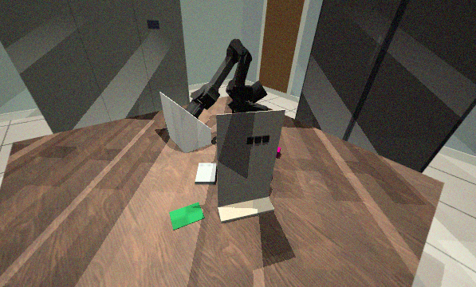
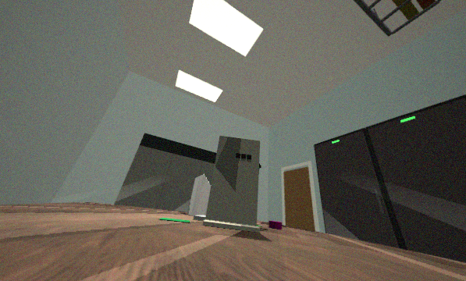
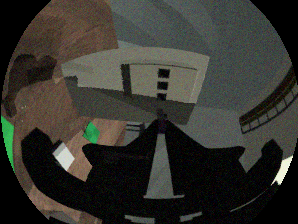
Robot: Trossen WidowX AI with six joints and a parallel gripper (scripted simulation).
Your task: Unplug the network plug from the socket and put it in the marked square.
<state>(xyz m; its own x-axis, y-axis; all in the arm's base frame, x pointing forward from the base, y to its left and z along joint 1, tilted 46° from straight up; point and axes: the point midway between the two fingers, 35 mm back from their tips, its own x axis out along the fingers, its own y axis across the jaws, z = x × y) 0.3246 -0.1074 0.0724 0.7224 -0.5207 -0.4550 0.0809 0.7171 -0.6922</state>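
The green square is 120 mm behind my gripper tip, 150 mm to the left of it and 240 mm below it. The rest, counted from my gripper tip: grey upright panel 80 mm ahead, 40 mm to the right, 90 mm below; then plug 10 mm ahead; then silver plate 120 mm behind, 50 mm to the right, 240 mm below.
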